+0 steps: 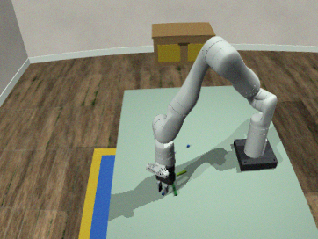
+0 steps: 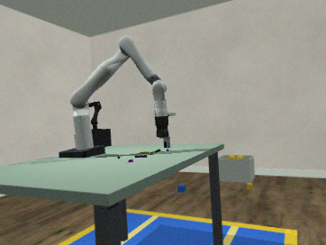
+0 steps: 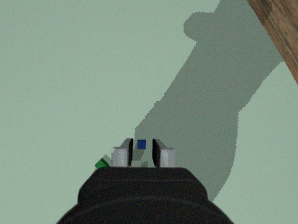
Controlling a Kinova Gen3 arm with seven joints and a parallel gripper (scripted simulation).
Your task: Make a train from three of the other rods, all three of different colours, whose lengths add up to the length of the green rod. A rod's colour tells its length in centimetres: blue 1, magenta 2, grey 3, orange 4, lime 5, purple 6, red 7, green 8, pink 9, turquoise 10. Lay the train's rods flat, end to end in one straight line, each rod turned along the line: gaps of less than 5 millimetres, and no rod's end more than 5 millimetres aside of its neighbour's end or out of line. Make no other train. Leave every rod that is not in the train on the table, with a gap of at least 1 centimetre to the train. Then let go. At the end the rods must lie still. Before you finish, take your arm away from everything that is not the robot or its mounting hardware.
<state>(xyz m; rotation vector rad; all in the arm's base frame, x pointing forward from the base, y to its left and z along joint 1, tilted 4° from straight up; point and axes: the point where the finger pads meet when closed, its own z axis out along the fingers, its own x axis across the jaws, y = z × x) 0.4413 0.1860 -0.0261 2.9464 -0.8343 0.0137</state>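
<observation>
My hand is 50 mm past the green rod, 30 mm to the left of it and 30 mm above it. Also, from my hand: orange rod 30 mm behind, 120 mm to the right, 30 mm below; lime rod 90 mm behind, 110 mm to the right, 30 mm below; purple rod 30 mm behind, 230 mm to the right, 30 mm below.
</observation>
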